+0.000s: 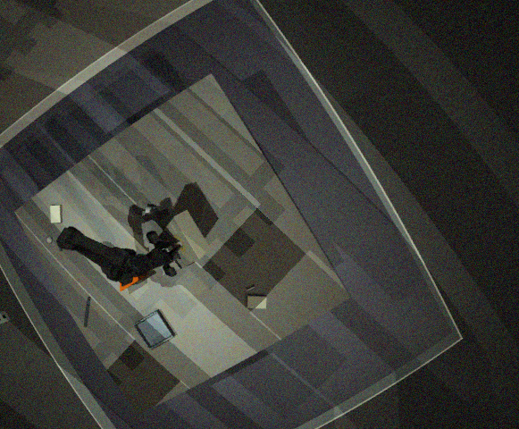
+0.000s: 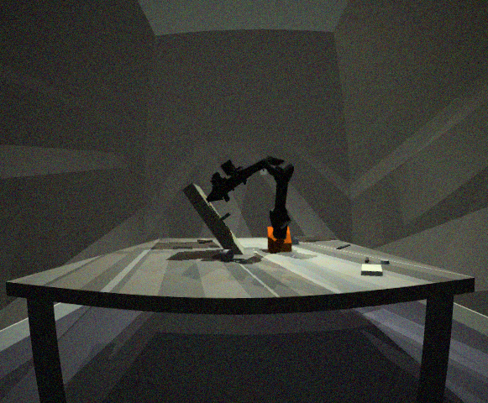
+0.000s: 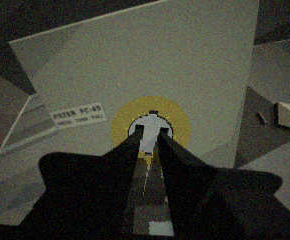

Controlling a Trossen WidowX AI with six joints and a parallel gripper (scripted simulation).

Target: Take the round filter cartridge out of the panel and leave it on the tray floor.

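The round filter cartridge is 10 mm below my gripper tip and 10 mm ahead of it. Round my gripper tip: service panel (80 mm below, 30 mm behind); tray (400 mm behind, 330 mm to the right, 250 mm below).
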